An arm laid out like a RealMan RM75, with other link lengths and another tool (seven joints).
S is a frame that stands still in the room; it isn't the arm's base.
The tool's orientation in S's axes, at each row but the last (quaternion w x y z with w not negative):
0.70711 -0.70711 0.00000 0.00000
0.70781 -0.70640 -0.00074 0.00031
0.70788 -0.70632 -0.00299 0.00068
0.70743 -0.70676 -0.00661 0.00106
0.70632 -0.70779 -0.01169 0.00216
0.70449 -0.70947 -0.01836 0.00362
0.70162 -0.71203 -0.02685 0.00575
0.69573 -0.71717 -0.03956 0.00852
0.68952 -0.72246 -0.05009 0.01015
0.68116 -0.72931 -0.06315 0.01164
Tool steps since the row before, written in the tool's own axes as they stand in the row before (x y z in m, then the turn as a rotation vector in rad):
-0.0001 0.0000 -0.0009 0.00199 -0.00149 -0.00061
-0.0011 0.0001 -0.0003 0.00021 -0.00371 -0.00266
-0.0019 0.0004 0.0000 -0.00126 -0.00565 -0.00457
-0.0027 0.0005 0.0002 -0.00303 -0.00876 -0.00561
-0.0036 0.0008 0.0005 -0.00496 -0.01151 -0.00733
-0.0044 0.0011 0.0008 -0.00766 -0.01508 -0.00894
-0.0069 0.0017 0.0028 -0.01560 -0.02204 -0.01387
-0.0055 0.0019 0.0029 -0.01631 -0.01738 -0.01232
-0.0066 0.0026 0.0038 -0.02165 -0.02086 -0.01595
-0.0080 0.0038 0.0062 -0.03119 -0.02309 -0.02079
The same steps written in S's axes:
-0.0001 -0.0009 0.0000 0.00199 -0.00061 0.00149
-0.0011 -0.0003 -0.0001 0.00021 -0.00267 0.00370
-0.0019 0.0000 -0.0004 -0.00125 -0.00459 0.00564
-0.0027 0.0002 -0.0005 -0.00304 -0.00565 0.00873
-0.0036 0.0004 -0.0008 -0.00497 -0.00740 0.01146
-0.0044 0.0007 -0.0012 -0.00769 -0.00907 0.01498
-0.0070 0.0025 -0.0019 -0.01561 -0.01427 0.02178
-0.0056 0.0025 -0.0022 -0.01621 -0.01290 0.01705
-0.0067 0.0031 -0.0031 -0.02142 -0.01682 0.02041
-0.0083 0.0050 -0.0048 -0.03055 -0.02251 0.02231

